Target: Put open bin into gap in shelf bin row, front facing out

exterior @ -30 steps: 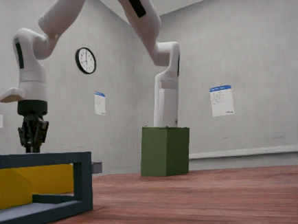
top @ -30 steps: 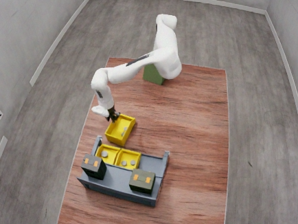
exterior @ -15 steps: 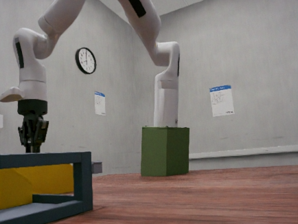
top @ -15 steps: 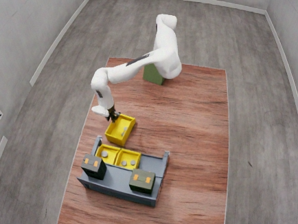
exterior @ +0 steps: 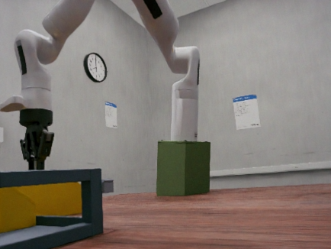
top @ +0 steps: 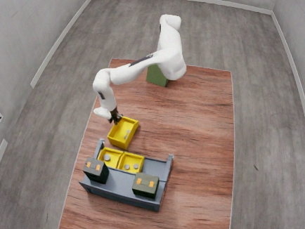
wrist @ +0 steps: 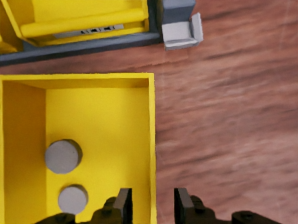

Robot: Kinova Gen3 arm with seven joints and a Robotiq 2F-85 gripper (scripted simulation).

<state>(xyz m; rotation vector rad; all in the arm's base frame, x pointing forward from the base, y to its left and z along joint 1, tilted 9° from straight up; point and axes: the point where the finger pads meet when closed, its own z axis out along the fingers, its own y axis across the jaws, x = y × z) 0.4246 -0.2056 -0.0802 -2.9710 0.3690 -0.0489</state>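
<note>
The grey disc part lies 4 cm ahead of my hand, 7 cm to the left of it and 9 cm below it. The rest, counted from my hand: grey shelf (26 cm ahead, 12 cm to the left, 4 cm below).
</note>
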